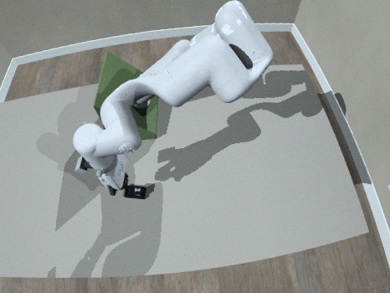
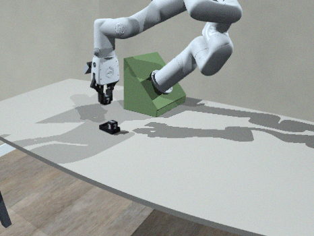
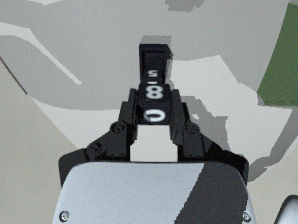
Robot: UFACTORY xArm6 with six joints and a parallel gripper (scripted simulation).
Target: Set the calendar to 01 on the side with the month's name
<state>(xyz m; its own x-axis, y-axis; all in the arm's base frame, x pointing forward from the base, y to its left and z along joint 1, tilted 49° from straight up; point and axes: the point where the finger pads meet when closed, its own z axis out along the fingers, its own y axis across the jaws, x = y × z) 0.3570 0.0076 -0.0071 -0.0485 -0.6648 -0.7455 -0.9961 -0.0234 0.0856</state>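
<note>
The black tray lies 12 cm below my hand and 2 cm to the left of it. From my hand the other things lie so: black cube (1 cm below).
</note>
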